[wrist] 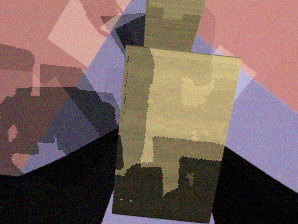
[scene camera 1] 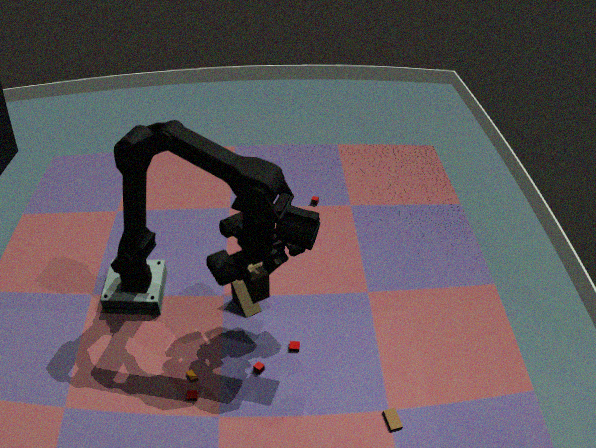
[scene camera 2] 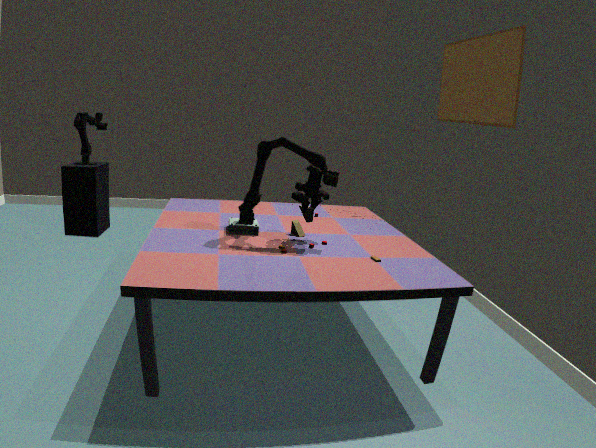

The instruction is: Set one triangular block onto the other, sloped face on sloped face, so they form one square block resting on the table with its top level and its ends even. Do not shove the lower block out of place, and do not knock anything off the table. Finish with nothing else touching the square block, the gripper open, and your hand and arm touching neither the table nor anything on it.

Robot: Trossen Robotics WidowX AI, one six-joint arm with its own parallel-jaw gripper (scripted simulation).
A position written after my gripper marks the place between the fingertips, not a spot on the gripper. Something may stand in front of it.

My gripper [scene camera 1: 255,280] holds a tan triangular block [wrist: 176,105].
My gripper is seen too in the wrist view [wrist: 164,141].
